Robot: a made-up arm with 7 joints.
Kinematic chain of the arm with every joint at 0, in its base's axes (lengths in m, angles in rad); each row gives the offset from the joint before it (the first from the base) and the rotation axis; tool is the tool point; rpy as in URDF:
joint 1: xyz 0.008 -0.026 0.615 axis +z
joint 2: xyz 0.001 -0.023 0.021 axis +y
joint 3: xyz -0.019 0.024 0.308 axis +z
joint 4: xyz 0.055 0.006 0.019 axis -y
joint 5: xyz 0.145 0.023 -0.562 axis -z
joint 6: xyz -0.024 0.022 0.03 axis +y
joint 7: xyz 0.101 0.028 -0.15 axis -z
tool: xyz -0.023 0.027 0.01 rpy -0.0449 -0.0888 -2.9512
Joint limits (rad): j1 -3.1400..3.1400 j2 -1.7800..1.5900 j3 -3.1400..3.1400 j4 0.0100..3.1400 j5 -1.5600..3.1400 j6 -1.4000..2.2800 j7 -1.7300..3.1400
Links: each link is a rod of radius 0.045 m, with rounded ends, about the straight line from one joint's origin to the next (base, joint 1, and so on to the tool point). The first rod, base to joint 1, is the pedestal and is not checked.
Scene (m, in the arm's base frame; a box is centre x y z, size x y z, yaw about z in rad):
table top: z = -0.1
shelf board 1: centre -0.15 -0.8 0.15 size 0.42 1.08 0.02 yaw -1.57
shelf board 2: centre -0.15 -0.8 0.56 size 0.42 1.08 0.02 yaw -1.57
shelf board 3: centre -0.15 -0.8 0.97 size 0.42 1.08 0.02 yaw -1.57
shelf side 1: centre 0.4 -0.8 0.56 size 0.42 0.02 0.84 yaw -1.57
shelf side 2: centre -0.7 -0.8 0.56 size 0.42 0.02 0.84 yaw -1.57
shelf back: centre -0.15 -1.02 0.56 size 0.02 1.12 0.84 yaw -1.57
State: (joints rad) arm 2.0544 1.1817 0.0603 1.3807 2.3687 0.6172 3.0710
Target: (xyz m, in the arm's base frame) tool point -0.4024 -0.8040 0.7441
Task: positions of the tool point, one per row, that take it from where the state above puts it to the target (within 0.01 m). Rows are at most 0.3 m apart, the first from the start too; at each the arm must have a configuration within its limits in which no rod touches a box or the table.
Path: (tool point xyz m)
1: -0.5502 0.3840 0.2264
2: -0.6777 0.1812 0.4001
3: -0.6863 -0.0603 0.5548
4: -0.5821 -0.2786 0.6722
5: -0.4027 -0.4273 0.7441
6: -0.4087 -0.5284 0.6975
7: -0.3959 -0.6252 0.6725
8: -0.3792 -0.7086 0.6758
9: -0.3766 -0.7703 0.7040
10: -0.4024 -0.8040 0.7441

